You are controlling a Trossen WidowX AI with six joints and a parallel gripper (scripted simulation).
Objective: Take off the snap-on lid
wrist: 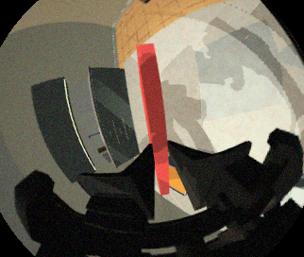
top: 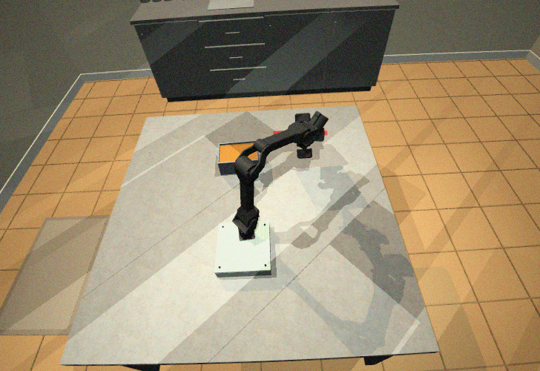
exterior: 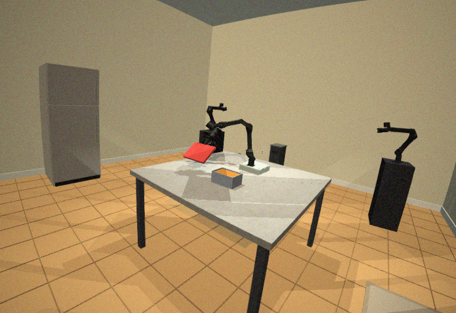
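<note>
My gripper tip is now 70 mm short of the red lid, 10 mm to the left of it and 50 mm above it. The rest, counted from my gripper tip: grey storage box 90 mm ahead, 300 mm to the left, 190 mm below.
</note>
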